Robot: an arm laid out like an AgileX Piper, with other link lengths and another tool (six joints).
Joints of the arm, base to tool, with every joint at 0 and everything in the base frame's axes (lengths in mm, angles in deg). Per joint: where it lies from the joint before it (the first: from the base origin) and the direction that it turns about. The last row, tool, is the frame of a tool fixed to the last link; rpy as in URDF.
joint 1: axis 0 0 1 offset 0 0 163.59
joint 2: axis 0 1 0 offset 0 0 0
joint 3: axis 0 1 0 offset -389.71 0 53.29
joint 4: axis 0.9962 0 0.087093 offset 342.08 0 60.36
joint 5: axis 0 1 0 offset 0 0 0
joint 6: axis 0.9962 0 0.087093 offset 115.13 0 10.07
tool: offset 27.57 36 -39.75 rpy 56.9 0.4 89.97
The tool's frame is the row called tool.
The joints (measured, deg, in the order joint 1, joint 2, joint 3, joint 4, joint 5, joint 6), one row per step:
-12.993 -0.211 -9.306 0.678 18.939 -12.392
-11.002 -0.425 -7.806 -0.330 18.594 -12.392
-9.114 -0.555 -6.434 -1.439 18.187 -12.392
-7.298 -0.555 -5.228 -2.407 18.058 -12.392
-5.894 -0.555 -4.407 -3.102 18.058 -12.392
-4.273 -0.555 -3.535 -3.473 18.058 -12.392
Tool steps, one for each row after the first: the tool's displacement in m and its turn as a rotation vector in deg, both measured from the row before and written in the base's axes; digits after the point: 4 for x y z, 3 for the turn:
0.0007 0.0008 -0.0115 -0.761 1.124 1.748
0.0007 0.0006 -0.0105 -0.921 1.011 1.652
0.0003 0.0009 -0.0099 -0.786 1.202 1.629
-0.0001 0.0008 -0.0070 -0.585 0.894 1.279
-0.0002 0.0016 -0.0072 -0.287 0.901 1.560

